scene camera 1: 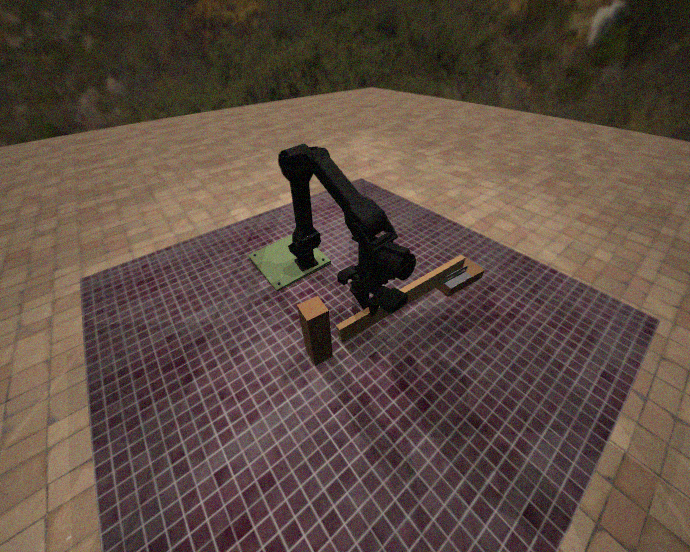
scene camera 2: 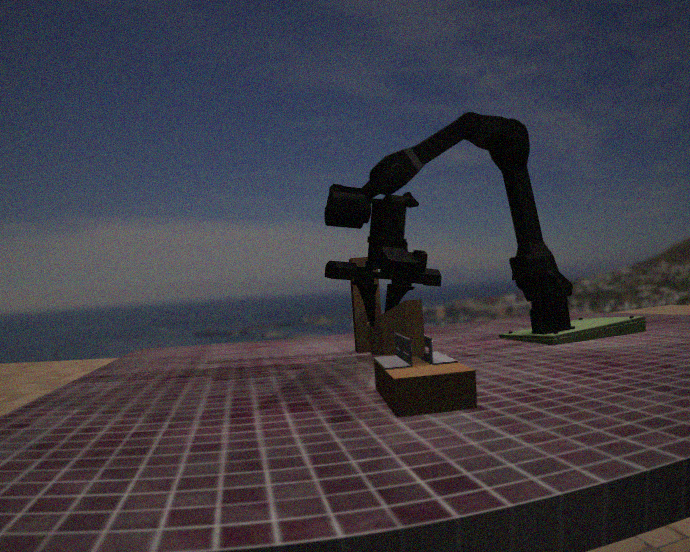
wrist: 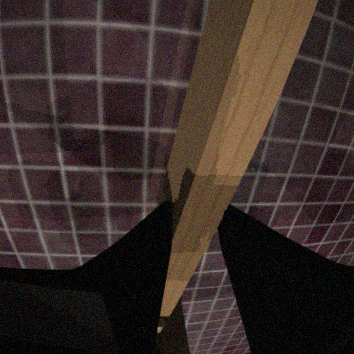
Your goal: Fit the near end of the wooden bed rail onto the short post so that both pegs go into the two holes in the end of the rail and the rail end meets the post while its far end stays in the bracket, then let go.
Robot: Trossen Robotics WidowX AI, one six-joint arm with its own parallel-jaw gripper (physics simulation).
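Frame: origin at the arm's base, x ahead, y left, z up, level; metres.
Seen in the pictures: gripper, fingertip midpoint: point(scene camera 1: 369, 313) point(wrist: 194, 209); arm's base at its link origin: point(scene camera 1: 306, 262) point(scene camera 2: 553, 331).
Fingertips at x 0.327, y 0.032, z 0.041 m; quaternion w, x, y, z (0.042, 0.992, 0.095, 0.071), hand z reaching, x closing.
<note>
Offsets run from my fingertips to a thing's top centre. "pt": to the spot under its first point. Level surfaces: height alone.
The wooden bed rail point(scene camera 1: 434, 276) point(scene camera 2: 407, 325) point(wrist: 250, 100) runs from the bracket towards the short post. Its far end stands between the metal plates of the bracket {dy +0.318, dx +0.003, dz +0.008 m} point(scene camera 1: 458, 280) point(scene camera 2: 402, 348), which sit on a wooden block. The short post {pt dy -0.164, dx +0.029, dz +0.056 m} point(scene camera 1: 317, 336) point(scene camera 2: 360, 322) point(wrist: 173, 332) stands upright, with a small gap between it and the rail's near end in scene camera 1. In the wrist view one pale peg {pt dy -0.125, dx +0.006, dz +0.000 m} point(wrist: 160, 329) shows just beyond the rail end; the other peg and the end holes are hidden. My gripper point(scene camera 1: 378, 310) point(scene camera 2: 379, 318) point(wrist: 194, 209) is shut on the rail near its near end.
The arm's base stands on a green plate point(scene camera 1: 276, 261) point(scene camera 2: 604, 329) behind the post and rail in scene camera 1. Everything stands on a purple tiled mat {dz -0.057 m} point(scene camera 1: 276, 448) point(scene camera 2: 230, 448), with paler paving around it.
</note>
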